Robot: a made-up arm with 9 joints. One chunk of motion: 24 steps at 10 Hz.
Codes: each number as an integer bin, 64 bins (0 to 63) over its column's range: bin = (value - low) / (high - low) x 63, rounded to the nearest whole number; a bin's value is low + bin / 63 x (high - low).
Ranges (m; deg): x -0.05..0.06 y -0.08..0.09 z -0.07..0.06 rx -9..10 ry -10..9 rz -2..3
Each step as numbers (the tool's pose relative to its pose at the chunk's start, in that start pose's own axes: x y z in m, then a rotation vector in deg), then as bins.
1 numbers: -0.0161 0.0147 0.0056 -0.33 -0.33 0.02
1 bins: 19 35 37 29 32 25
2 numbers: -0.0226 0.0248 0.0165 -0.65 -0.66 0.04
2 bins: 16 39 42 28 31 26
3 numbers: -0.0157 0.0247 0.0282 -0.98 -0.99 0.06
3 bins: 20 39 48 27 30 26
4 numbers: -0.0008 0.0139 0.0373 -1.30 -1.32 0.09
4 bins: 28 35 52 26 29 26
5 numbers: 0.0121 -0.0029 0.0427 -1.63 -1.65 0.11
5 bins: 36 29 55 24 28 27
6 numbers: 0.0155 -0.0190 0.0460 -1.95 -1.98 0.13
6 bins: 38 23 56 23 27 27
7 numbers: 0.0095 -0.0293 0.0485 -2.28 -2.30 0.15
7 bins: 34 19 57 22 26 27
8 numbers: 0.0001 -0.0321 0.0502 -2.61 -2.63 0.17
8 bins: 29 18 58 21 24 27
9 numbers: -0.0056 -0.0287 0.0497 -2.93 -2.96 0.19
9 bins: 25 19 58 20 23 28
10 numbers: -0.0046 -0.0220 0.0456 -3.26 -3.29 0.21
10 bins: 26 21 56 19 22 28
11 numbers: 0.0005 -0.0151 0.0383 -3.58 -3.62 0.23
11 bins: 29 24 52 18 21 28
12 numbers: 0.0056 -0.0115 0.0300 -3.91 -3.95 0.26
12 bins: 32 25 48 17 20 28
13 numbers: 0.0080 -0.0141 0.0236 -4.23 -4.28 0.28
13 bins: 33 24 45 16 19 29
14 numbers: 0.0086 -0.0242 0.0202 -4.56 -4.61 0.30
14 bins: 34 21 44 15 18 29
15 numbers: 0.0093 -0.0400 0.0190 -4.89 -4.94 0.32
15 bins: 34 15 43 14 17 29
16 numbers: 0.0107 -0.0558 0.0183 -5.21 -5.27 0.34
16 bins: 35 9 43 13 16 29
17 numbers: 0.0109 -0.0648 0.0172 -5.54 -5.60 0.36
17 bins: 35 6 42 11 15 30
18 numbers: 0.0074 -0.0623 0.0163 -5.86 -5.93 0.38
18 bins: 33 7 42 10 13 30
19 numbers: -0.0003 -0.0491 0.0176 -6.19 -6.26 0.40
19 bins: 28 11 42 9 12 30
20 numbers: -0.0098 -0.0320 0.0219 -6.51 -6.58 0.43
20 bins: 23 18 45 8 11 31
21 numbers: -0.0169 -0.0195 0.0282 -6.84 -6.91 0.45
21 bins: 19 22 48 7 10 31
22 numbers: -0.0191 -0.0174 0.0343 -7.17 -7.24 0.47
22 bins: 18 23 51 6 9 31
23 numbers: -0.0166 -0.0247 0.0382 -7.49 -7.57 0.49
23 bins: 19 20 52 5 8 31
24 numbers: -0.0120 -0.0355 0.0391 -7.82 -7.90 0.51
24 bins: 22 16 53 4 7 32
